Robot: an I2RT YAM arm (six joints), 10 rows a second.
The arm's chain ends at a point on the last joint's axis. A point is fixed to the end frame.
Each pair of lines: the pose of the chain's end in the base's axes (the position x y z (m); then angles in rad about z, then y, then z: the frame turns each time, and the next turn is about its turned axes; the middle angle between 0 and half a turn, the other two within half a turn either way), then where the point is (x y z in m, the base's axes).
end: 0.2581 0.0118 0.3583 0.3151 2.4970 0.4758
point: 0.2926 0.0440 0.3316
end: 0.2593 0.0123 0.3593 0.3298 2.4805 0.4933
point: 0.2941 0.0449 0.3335
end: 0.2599 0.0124 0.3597 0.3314 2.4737 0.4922
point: 0.2947 0.0451 0.3342
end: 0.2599 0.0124 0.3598 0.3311 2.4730 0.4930
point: 0.2948 0.0451 0.3344
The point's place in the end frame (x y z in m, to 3 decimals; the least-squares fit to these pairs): -0.007 0.026 0.047
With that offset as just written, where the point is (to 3 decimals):
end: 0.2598 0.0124 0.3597 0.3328 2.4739 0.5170
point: 0.295 0.045 0.335
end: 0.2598 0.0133 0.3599 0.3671 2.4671 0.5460
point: 0.295 0.047 0.335
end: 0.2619 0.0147 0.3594 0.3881 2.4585 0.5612
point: 0.297 0.049 0.335
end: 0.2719 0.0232 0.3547 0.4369 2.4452 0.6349
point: 0.307 0.058 0.332
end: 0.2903 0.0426 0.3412 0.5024 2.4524 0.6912
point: 0.324 0.079 0.319
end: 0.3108 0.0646 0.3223 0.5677 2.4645 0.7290
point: 0.343 0.102 0.300
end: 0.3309 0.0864 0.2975 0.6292 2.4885 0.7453
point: 0.360 0.125 0.274
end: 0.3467 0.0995 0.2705 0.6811 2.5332 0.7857
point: 0.374 0.139 0.245
